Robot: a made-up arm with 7 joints. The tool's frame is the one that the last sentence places.
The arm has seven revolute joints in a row. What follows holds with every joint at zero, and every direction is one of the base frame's.
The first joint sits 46 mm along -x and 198 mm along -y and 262 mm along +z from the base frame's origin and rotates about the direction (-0.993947, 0.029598, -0.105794), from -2.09 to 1.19 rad.
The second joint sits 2 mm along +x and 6 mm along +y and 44 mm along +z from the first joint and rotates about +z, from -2.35 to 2.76 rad.
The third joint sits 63 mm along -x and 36 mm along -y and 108 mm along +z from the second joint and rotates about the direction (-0.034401, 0.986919, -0.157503), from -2.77 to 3.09 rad.
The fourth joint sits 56 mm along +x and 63 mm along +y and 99 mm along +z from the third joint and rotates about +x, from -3.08 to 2.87 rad.
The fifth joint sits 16 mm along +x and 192 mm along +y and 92 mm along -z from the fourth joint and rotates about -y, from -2.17 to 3.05 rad.
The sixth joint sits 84 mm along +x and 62 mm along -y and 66 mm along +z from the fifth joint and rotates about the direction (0.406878, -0.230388, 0.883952), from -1.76 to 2.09 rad.
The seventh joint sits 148 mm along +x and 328 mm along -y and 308 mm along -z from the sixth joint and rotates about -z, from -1.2 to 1.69 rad.
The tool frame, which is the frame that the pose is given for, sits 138 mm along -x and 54 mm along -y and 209 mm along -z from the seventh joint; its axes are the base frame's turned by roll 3.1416, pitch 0 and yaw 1.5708 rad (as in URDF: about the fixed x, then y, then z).
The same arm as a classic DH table. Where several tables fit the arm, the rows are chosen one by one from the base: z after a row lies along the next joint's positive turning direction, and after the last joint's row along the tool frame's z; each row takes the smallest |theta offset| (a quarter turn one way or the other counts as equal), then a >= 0, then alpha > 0; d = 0 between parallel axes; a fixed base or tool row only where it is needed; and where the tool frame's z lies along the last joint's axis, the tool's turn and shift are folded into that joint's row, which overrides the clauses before.
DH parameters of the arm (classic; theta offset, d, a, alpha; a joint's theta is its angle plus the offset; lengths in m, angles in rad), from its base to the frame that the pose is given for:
base (fixed): 1.5410 0.2663 -0.1993 -1.6768
joint 1: 0.0000 0.0385 0.0061 1.6768
joint 2: -1.5062 0.1464 -0.0642 -1.7290
joint 3: -1.5653 0.0124 0.1077 -1.6052
joint 4: 0.1583 0.0736 -0.0920 -1.5708
joint 5: 1.1394 -0.1525 -0.0487 1.3383
joint 6: 1.1067 0.7188 0.2125 -2.6550
joint 7: 0.6826 0.0000 0.1482 0.0000
tool (fixed): 1.9438 1.0660 0.0000 0.0000
Joint limits (rad, base to tool): -2.0900..1.1900 -2.3500..2.7600 -2.7700..3.0900 -3.0800..2.8700 -2.1700..3.0500 -1.7600..2.0900 -1.2000..1.6900

